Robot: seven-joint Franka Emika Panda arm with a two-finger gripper.
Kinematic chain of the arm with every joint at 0, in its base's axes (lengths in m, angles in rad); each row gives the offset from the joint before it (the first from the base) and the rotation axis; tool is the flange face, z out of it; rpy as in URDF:
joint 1: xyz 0 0 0.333 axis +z
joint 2: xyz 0 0 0 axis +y
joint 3: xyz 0 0 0.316 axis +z
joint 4: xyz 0.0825 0 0 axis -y
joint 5: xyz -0.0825 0 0.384 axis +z
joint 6: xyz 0 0 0 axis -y
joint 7: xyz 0.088 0 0 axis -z
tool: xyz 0 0 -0.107 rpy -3.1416 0 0
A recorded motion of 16 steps. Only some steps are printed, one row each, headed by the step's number.
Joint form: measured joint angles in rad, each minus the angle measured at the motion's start. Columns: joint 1, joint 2, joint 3, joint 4, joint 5, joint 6, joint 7.
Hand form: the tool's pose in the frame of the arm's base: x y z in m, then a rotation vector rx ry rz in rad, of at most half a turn. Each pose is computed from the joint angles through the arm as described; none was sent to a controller.
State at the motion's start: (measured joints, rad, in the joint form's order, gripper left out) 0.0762 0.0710 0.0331 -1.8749 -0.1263 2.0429 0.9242
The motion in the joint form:
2: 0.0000 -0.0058 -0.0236 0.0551 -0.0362 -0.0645 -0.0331
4: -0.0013 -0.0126 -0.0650 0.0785 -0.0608 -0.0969 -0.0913
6: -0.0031 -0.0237 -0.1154 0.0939 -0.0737 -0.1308 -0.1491
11: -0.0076 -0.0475 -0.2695 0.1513 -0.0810 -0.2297 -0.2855
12: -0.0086 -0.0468 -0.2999 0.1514 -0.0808 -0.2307 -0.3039
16: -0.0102 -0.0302 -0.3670 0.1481 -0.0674 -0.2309 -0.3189
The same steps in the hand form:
2: 0.5902 0.0403 0.5052 2.8324 -1.1115 0.2339
4: 0.5902 0.0132 0.5179 2.8111 -1.0725 0.2388
6: 0.5865 -0.0188 0.5290 2.7898 -1.0578 0.2252
11: 0.5667 -0.1120 0.5621 2.7378 -1.0983 0.1676
12: 0.5630 -0.1295 0.5618 2.7275 -1.1150 0.1586
16: 0.5564 -0.1661 0.5512 2.6969 -1.1892 0.1177

